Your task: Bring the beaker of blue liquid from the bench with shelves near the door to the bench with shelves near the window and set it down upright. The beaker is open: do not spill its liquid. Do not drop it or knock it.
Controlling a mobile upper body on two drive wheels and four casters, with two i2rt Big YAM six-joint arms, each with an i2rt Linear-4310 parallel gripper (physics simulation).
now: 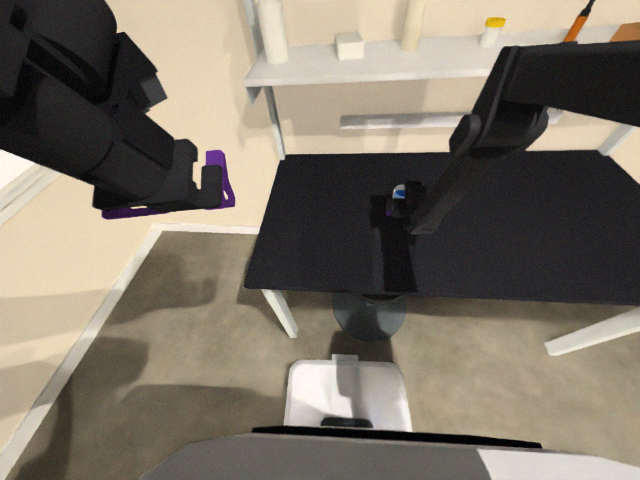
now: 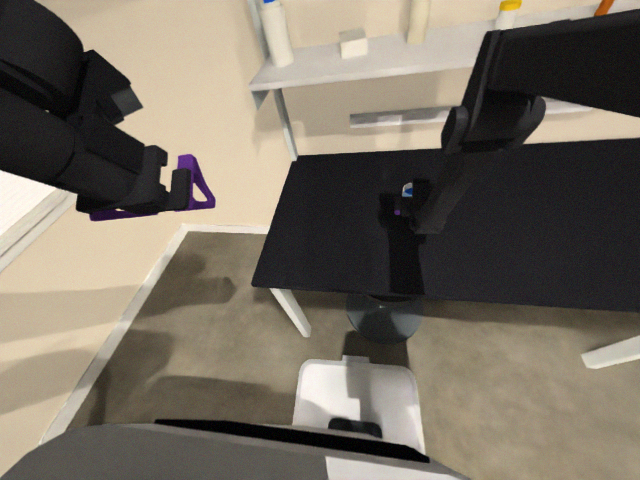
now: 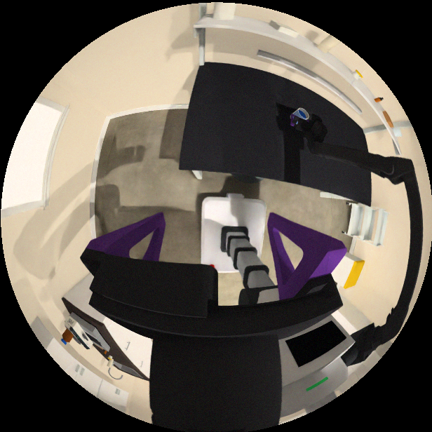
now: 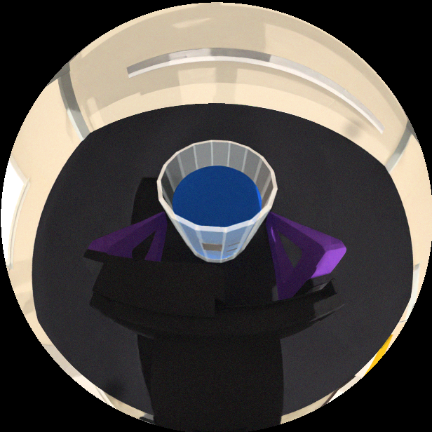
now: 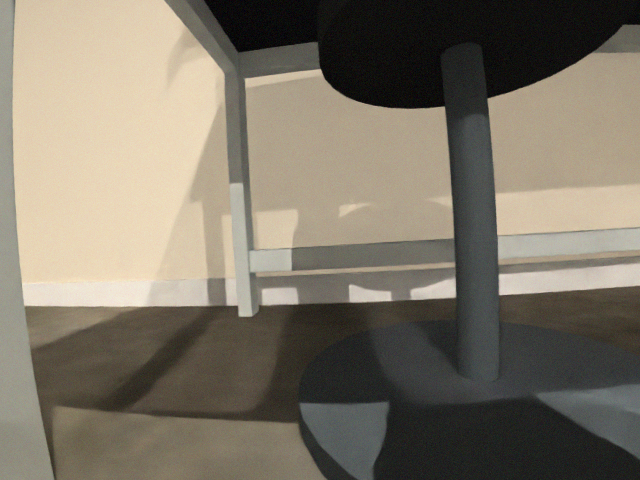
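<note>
The open beaker of blue liquid (image 1: 399, 192) (image 2: 407, 191) (image 3: 302, 114) (image 4: 217, 195) stands upright on the black bench top (image 1: 320, 248) (image 2: 330, 248) (image 3: 225, 125) (image 4: 350, 200), which has a shelf above it. My right gripper (image 4: 216, 217) is open, with one purple finger on each side of the beaker; any small gap between the fingers and the glass is hard to tell. The liquid lies inside the beaker. My left gripper (image 1: 168, 206) (image 2: 153, 209) (image 3: 215, 218) is open and empty, in the air to the left of the bench.
The wall shelf (image 1: 372, 67) (image 2: 382, 64) holds a white bottle (image 1: 272, 36) (image 2: 277, 36), a small white box (image 1: 349, 47) (image 2: 353, 45) and a yellow-capped jar (image 1: 491, 33). A round-based stool (image 1: 369, 317) (image 2: 385, 320) (image 5: 470, 206) stands under the bench's front edge. Bench legs (image 1: 281, 312) (image 5: 240, 206) stand nearby.
</note>
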